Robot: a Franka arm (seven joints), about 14 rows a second.
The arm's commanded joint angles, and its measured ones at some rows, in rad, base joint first. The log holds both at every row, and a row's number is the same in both.
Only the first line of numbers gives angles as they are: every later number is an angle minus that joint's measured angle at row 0.
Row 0, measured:
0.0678 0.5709 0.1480 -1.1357 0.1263 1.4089 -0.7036
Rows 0 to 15, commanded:
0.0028 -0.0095 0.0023 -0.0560 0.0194 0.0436 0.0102
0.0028 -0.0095 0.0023 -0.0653 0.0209 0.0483 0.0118
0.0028 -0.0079 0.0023 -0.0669 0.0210 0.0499 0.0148
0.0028 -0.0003 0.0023 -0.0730 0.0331 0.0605 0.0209
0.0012 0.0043 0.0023 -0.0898 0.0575 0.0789 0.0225
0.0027 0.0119 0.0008 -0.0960 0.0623 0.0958 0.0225
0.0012 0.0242 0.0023 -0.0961 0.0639 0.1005 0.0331
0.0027 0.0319 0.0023 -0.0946 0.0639 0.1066 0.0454
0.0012 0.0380 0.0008 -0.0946 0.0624 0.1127 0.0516
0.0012 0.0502 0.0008 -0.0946 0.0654 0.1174 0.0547
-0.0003 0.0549 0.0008 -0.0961 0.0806 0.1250 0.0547
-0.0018 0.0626 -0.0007 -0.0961 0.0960 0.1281 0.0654
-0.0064 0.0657 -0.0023 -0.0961 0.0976 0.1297 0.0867
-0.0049 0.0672 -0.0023 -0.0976 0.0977 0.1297 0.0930
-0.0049 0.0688 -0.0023 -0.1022 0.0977 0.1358 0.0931
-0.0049 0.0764 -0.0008 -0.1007 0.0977 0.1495 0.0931
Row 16, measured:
-0.0066 0.0694 0.0007 -0.0972 0.0740 0.1247 0.0691
